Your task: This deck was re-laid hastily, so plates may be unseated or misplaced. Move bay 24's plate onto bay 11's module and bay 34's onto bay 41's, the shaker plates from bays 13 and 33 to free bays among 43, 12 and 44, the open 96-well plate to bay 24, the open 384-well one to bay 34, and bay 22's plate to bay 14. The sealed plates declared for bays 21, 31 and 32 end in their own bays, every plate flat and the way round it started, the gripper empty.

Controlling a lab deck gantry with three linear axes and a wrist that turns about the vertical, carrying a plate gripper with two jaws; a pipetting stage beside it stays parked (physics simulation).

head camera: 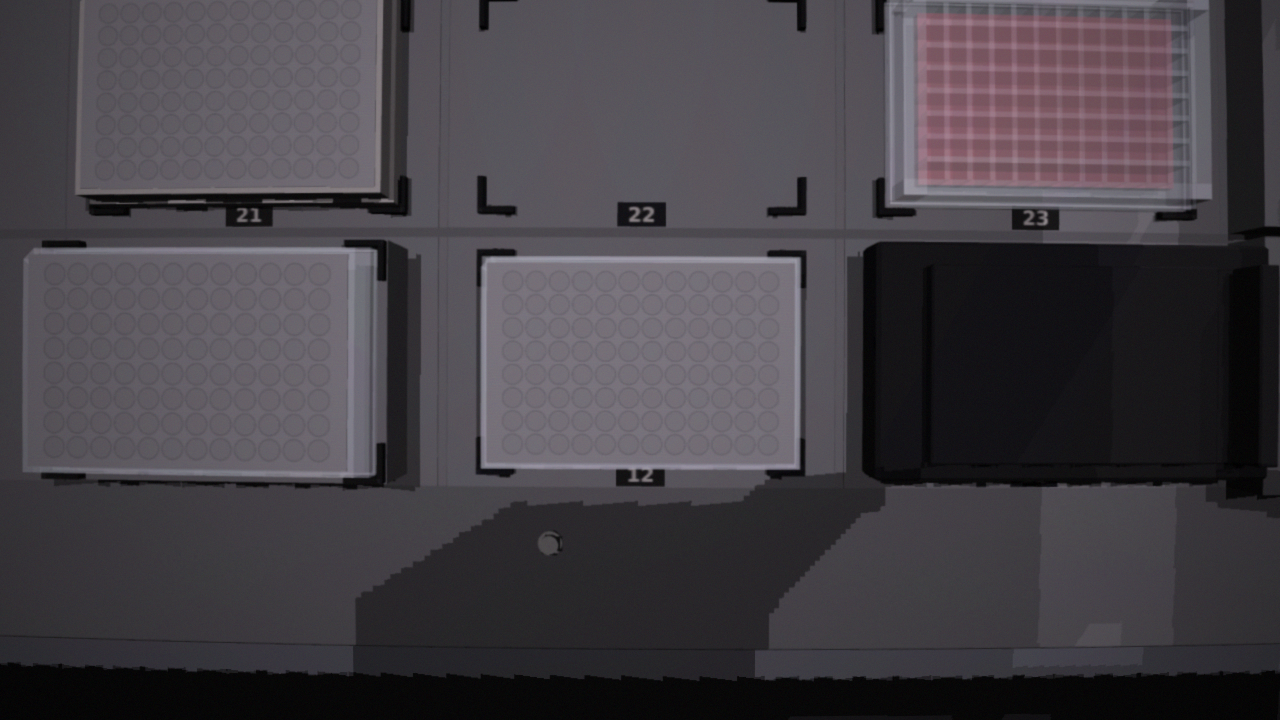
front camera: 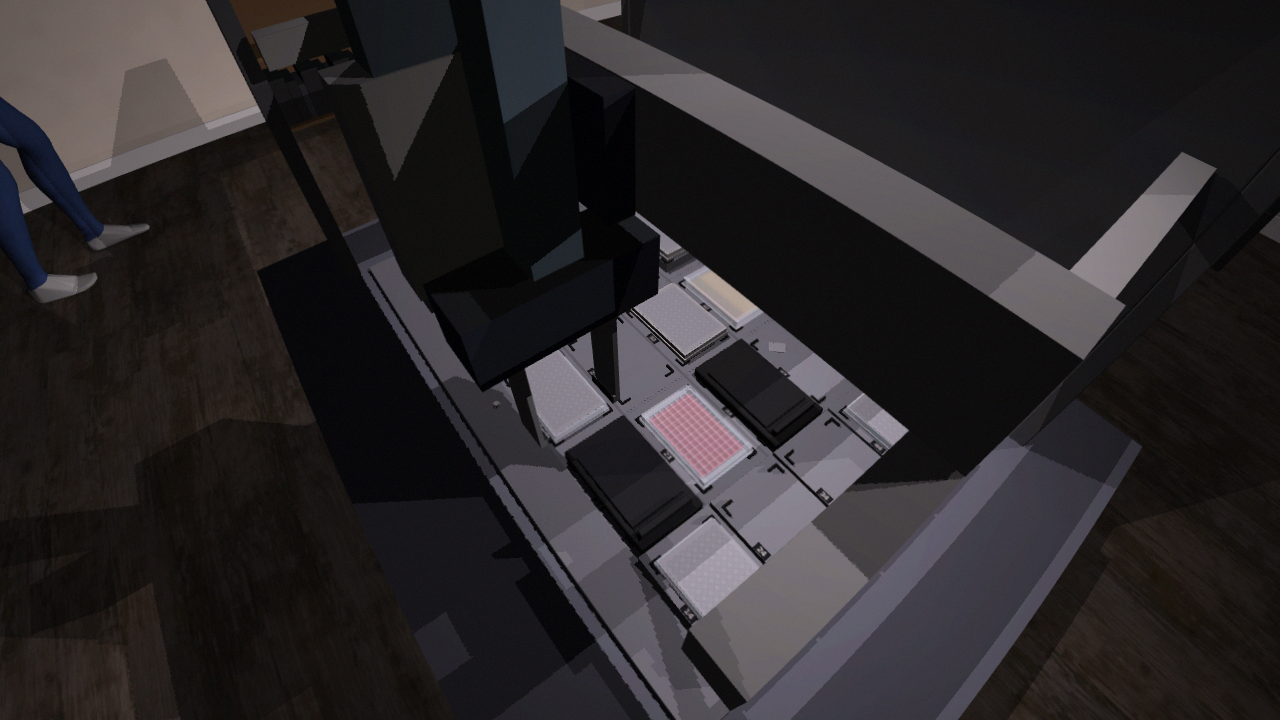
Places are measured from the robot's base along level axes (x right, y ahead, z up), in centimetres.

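Pixels of known places: gripper, fingertip midpoint: [front camera: 571, 411]; robot's base, origin of the base link: [head camera: 101, 461].
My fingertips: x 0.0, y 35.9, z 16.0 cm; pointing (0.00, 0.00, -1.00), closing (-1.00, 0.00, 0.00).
Observation:
Ahead of a thing's pixels: the offset from my fingertips to its top centre. "spot": to the spot under its first point.
My gripper [front camera: 580, 421] is open and empty, raised over the bay 12 area; its jaws do not show in the head view. A pale plate {dx -4.3, dy -13.1, dz -14.6 cm} [front camera: 563, 389] [head camera: 640, 362] lies flat inside bay 12's corners. Another pale plate {dx -4.3, dy -29.5, dz -12.7 cm} [head camera: 187, 358] sits on bay 11's dark module. Bay 21 holds a pale plate {dx -15.0, dy -29.5, dz -14.6 cm} [head camera: 223, 98]. A pink gridded plate {dx -15.0, dy +3.3, dz -14.6 cm} [front camera: 698, 434] [head camera: 1047, 102] is in bay 23. Black modules in bay 13 {dx -4.4, dy +3.7, dz -12.9 cm} [front camera: 631, 483] [head camera: 1065, 358] and bay 33 {dx -25.8, dy +3.7, dz -12.9 cm} [front camera: 759, 389] are bare. Further back are a pale plate {dx -26.1, dy -13.1, dz -14.3 cm} [front camera: 678, 320] and a yellowish plate {dx -36.4, dy -13.1, dz -14.6 cm} [front camera: 723, 295].
Pale plates in bay 14 {spot: dx -4.0, dy +17.6, dz -13.1 cm} [front camera: 707, 568] and on the far side {spot: dx -33.6, dy +17.3, dz -13.1 cm} [front camera: 875, 420] are partly hidden by the frame. The gantry beam [front camera: 832, 295] hides part of the far deck. A small round piece {dx +3.1, dy -16.8, dz -15.6 cm} [front camera: 495, 403] [head camera: 549, 542] lies near bay 12's front.

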